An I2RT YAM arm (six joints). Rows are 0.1 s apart.
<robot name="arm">
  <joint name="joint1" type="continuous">
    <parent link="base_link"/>
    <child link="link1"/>
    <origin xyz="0 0 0.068"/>
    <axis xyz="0 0 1"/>
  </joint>
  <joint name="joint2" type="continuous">
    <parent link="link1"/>
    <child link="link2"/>
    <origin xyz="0.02 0.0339 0.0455" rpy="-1.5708 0 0"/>
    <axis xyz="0 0 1"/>
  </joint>
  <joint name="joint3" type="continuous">
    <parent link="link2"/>
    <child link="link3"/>
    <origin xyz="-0.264 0 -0.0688" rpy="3.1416 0 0"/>
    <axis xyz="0 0 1"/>
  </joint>
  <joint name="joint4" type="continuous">
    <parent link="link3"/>
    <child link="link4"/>
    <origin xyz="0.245 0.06 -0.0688"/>
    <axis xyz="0 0 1"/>
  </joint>
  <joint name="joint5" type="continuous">
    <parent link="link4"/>
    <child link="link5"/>
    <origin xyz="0.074 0.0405 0.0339" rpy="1.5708 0 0"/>
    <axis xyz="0 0 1"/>
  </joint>
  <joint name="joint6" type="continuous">
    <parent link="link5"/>
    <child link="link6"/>
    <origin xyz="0.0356 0 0.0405" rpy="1.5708 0 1.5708"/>
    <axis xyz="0 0 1"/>
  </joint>
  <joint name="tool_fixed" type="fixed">
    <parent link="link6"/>
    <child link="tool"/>
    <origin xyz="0 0 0" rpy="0 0 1.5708"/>
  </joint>
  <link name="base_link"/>
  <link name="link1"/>
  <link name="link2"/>
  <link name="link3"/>
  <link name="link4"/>
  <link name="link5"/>
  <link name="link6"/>
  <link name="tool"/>
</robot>
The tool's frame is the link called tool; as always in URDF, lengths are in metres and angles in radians. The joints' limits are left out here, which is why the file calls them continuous.
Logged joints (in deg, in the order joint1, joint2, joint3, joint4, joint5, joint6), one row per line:
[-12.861 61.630 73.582 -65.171 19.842 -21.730]
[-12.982 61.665 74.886 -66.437 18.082 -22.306]
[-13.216 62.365 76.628 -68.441 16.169 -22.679]
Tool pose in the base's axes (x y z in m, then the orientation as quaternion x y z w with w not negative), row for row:
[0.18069 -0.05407 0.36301 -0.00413 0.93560 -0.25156 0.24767]
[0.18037 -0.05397 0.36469 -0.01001 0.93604 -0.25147 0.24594]
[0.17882 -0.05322 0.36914 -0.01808 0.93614 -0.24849 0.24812]
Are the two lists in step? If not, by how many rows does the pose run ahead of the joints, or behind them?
The pose runs 2 rows behind the joints: the pose in row i belongs to the joints in row i - 2.
